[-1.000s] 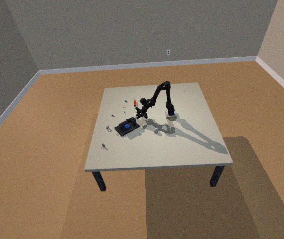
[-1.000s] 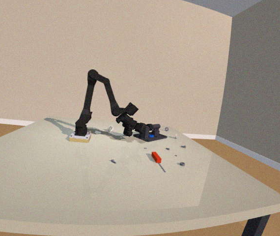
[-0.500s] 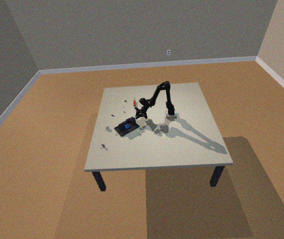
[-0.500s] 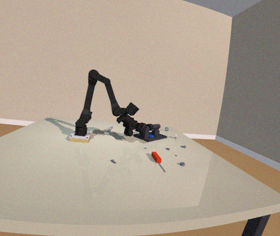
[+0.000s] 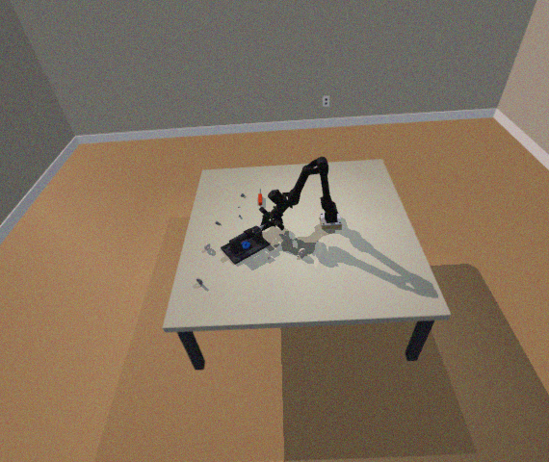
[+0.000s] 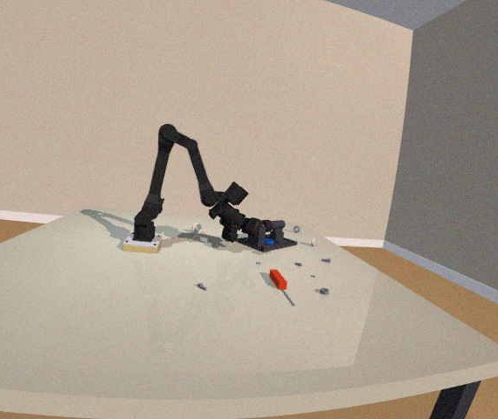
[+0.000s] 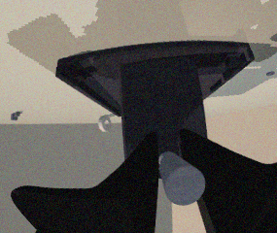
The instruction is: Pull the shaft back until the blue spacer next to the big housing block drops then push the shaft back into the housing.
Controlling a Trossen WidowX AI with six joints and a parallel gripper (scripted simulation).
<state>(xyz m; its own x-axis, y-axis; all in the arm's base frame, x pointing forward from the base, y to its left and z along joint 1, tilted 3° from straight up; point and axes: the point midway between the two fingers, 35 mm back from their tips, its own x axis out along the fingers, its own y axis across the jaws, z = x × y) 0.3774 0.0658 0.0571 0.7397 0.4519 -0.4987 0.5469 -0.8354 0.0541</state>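
Now: gripper tip 4 cm short of the grey shaft, 3 cm to the right of it and 2 cm below it. Also, from my gripper tip: blue spacer: 9 cm ahead, 6 cm to the left, 5 cm below; pale ring: 21 cm behind, 16 cm to the left, 4 cm below.
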